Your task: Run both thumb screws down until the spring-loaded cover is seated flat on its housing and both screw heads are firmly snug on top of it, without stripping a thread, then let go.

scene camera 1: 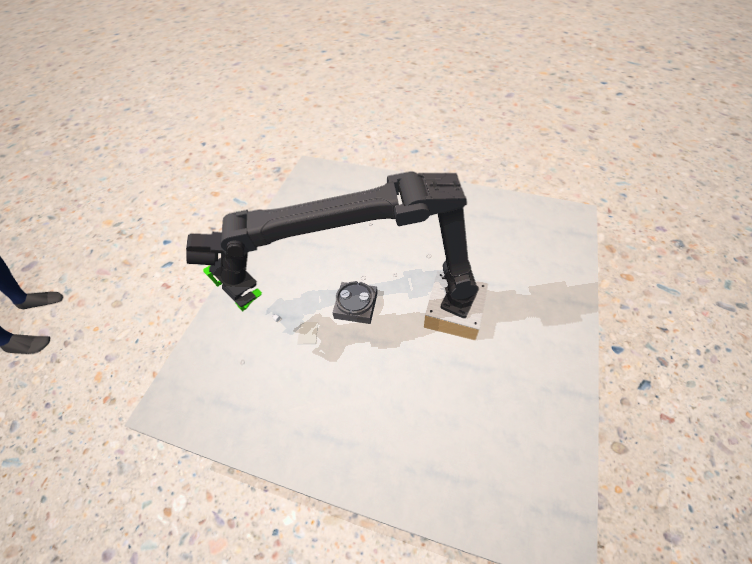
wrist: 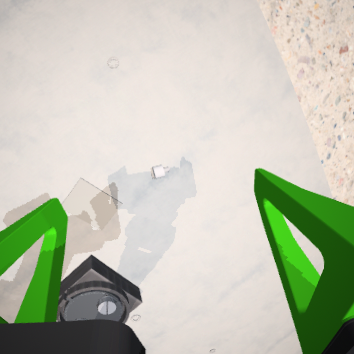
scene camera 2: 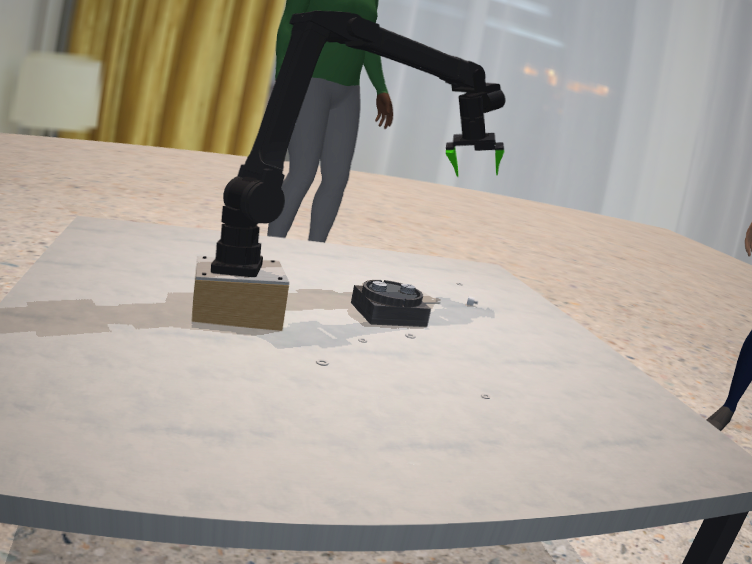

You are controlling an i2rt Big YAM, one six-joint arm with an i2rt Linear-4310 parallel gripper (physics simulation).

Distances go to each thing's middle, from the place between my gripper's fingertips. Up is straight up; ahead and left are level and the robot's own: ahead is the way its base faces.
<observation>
Right now my hand is 270 mm to the left of the dark square housing point(wrist: 83, 304), 250 mm above it and 190 mm past it.
</observation>
